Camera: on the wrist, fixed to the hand. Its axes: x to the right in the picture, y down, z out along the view.
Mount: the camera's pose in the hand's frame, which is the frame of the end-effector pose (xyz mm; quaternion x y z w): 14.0 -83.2 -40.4 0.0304 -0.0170 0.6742 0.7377
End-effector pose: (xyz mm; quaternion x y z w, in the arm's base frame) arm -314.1 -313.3 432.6 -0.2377 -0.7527 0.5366 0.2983
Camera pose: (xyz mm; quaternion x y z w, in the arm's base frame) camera -298.7 -302.8 524.3 0.6647 0.3838 -0.6239 0.1473
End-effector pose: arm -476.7 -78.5 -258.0 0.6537 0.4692 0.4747 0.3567
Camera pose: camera -536.6 -38.9 -317.9 -0.8175 0.0862 -0.5653 0.0688
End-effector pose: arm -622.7 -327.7 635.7 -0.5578 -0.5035 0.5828 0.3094
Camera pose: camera -603.2 -279.9 713.7 0.7316 -0.0171 -0.6633 0.1563
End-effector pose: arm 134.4 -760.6 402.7 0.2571 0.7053 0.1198 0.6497
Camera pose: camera 77.3 -816.5 354.0 0.6870 0.3396 0.5006 0.4027
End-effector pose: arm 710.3 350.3 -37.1 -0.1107 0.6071 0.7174 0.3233
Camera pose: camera 739.9 321.3 -121.0 -0.3497 -0.5388 -0.7306 0.2315
